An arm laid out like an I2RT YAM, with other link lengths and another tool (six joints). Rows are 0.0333 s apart.
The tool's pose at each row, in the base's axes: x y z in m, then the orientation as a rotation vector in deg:
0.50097 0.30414 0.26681 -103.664 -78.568 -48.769
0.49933 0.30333 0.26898 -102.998 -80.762 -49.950
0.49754 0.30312 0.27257 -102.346 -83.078 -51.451
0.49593 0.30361 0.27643 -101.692 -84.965 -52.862
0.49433 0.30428 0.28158 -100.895 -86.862 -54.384
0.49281 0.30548 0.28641 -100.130 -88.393 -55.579
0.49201 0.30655 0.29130 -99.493 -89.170 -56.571
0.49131 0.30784 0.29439 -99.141 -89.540 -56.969
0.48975 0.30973 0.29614 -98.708 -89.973 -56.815
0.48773 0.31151 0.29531 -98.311 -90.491 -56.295
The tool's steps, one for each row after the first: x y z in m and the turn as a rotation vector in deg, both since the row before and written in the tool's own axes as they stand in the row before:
0.00103 -0.00174 -0.00199 -0.388 -0.275 -2.071
0.00254 -0.00210 -0.00229 -0.626 -0.246 -2.258
0.00324 -0.00193 -0.00187 -0.569 -0.081 -1.927
0.00447 -0.00187 -0.00245 -0.571 0.014 -2.001
0.00456 -0.00169 -0.00184 -0.381 0.056 -1.629
0.00463 -0.00081 -0.00190 -0.300 0.292 -1.017
0.00327 -0.00073 -0.00070 -0.068 0.143 -0.471
0.00245 -0.00170 0.00041 0.334 -0.009 -0.343
0.00023 -0.00226 0.00166 0.546 -0.187 -0.267

